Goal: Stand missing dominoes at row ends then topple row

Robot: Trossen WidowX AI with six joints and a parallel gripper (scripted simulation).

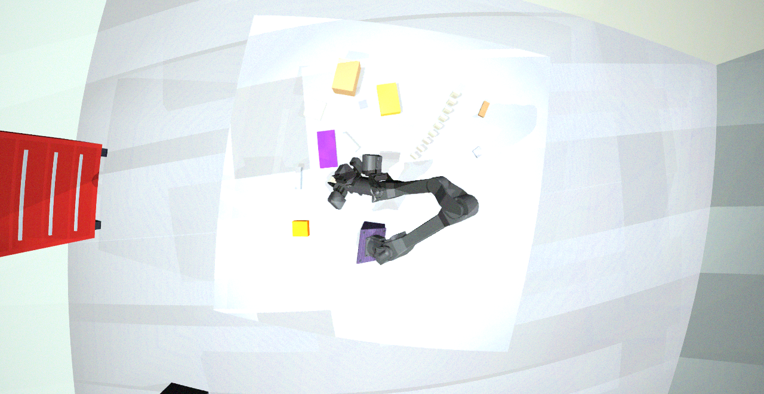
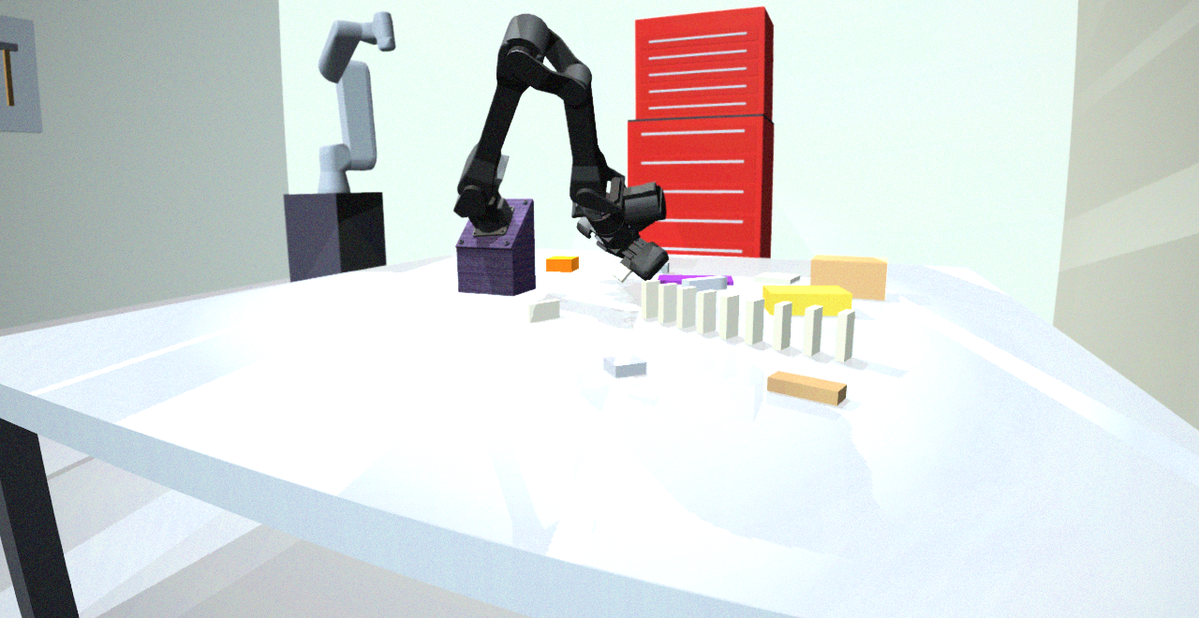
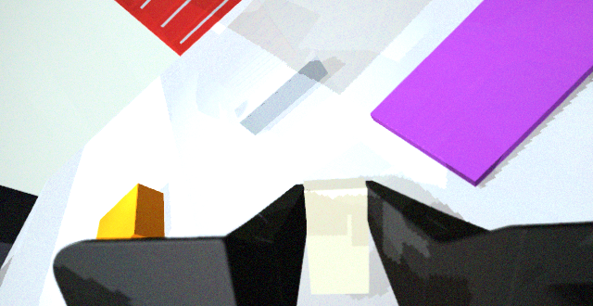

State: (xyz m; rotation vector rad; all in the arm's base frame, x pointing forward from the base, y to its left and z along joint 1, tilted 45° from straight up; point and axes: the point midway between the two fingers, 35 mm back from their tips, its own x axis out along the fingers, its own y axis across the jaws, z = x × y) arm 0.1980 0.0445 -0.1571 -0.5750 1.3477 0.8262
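Now: the magenta slab 110 mm ahead of my gripper tip, 30 mm to the left of it and 30 mm below it. Round my gripper tip: yellow block (320 mm ahead, 190 mm to the right, 20 mm below); tan box (390 mm ahead, 30 mm to the right, 10 mm below); orange block (190 mm behind, 110 mm to the left, 20 mm below).
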